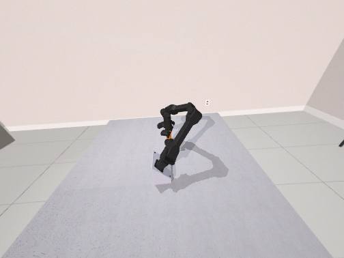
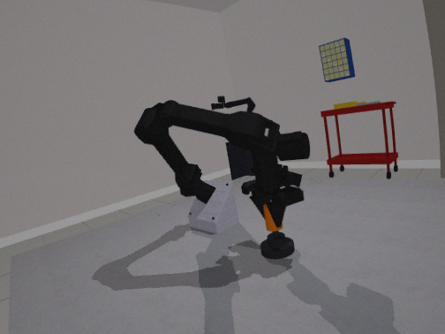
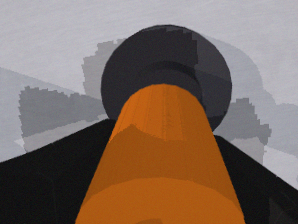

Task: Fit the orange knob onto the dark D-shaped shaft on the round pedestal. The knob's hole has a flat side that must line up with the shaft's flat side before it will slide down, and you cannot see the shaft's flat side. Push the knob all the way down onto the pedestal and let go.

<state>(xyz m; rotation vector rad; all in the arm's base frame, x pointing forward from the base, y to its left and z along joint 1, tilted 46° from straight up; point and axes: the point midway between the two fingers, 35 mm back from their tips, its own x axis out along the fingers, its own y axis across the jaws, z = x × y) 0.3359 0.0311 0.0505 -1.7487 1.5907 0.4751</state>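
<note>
Now: the orange knob 20 mm above my gripper tip. From my gripper tip the other things lie so: dark round pedestal 40 mm below.
</note>
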